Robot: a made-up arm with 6 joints.
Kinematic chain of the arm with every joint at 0, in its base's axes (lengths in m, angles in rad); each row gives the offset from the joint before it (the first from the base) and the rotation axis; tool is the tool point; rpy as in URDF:
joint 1: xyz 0 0 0.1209 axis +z
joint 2: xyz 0 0 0 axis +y
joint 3: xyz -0.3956 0 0.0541 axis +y
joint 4: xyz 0.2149 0 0.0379 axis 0.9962 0 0.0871
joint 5: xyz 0 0 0 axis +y
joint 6: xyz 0.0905 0 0.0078 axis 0.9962 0 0.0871
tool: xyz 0 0 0 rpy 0 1.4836 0
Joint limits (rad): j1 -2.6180..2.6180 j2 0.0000..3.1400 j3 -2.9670..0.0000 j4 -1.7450..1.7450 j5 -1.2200..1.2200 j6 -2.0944..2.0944
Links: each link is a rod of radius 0.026 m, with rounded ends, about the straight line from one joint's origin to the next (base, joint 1, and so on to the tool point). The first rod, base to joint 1, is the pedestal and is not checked.
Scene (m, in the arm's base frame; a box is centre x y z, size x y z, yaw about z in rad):
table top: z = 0
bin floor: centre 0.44 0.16 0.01 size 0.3 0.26 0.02 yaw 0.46
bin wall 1: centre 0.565 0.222 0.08 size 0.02 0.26 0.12 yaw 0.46
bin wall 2: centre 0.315 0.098 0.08 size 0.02 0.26 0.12 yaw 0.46
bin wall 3: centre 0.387 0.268 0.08 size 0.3 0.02 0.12 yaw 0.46
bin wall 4: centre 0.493 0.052 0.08 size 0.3 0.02 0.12 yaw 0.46
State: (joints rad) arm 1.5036 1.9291 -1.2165 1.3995 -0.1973 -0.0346
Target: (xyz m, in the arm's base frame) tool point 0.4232 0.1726 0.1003
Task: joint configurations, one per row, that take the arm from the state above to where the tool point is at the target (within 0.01 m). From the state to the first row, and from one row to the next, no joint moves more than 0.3 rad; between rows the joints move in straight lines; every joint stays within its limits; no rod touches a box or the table.
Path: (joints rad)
1: 1.2426 1.9670 -1.1961 1.4041 -0.2424 -0.0346
2: 0.9816 2.0049 -1.1757 1.4087 -0.2875 -0.0346
3: 0.7205 2.0428 -1.1553 1.4134 -0.3326 -0.0346
4: 0.4595 2.0808 -1.1350 1.4180 -0.3777 -0.0346
5: 0.4563 2.3379 -1.0902 1.4215 -0.3598 -0.0346

